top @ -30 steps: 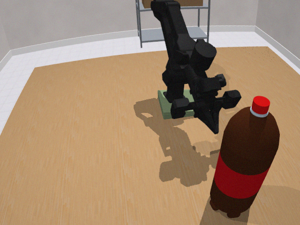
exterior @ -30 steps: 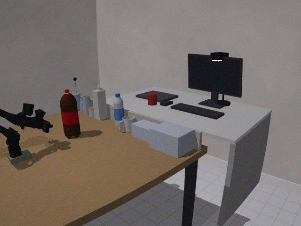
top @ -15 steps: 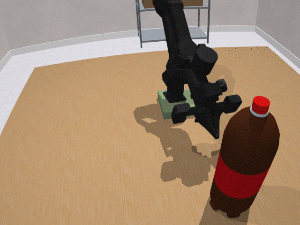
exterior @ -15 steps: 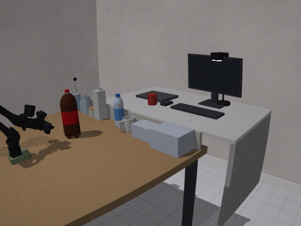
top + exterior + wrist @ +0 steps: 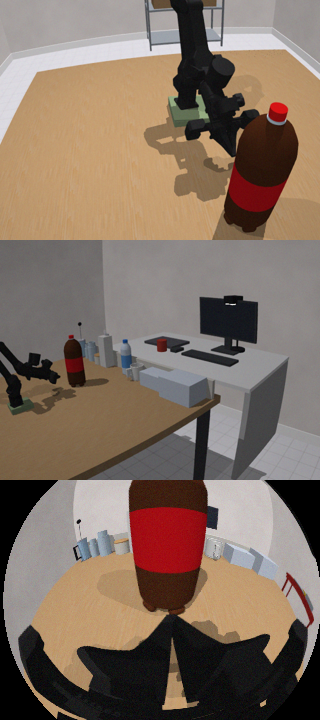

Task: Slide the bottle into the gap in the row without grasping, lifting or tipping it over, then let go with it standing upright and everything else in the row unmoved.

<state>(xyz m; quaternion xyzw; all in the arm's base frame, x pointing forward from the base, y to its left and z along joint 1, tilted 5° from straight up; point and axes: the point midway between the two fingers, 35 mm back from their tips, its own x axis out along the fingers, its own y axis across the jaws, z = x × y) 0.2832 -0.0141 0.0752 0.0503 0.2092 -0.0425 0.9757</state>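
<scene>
The cola bottle lies 140 mm ahead of my hand, 10 mm to the right of it and 50 mm above it. Also, from my hand: water bottle: 440 mm ahead, 170 mm to the right, 10 mm above; then jar: 530 mm ahead, 260 mm to the left, 30 mm below; then grey box: 310 mm ahead, 630 mm to the right, 40 mm below.
</scene>
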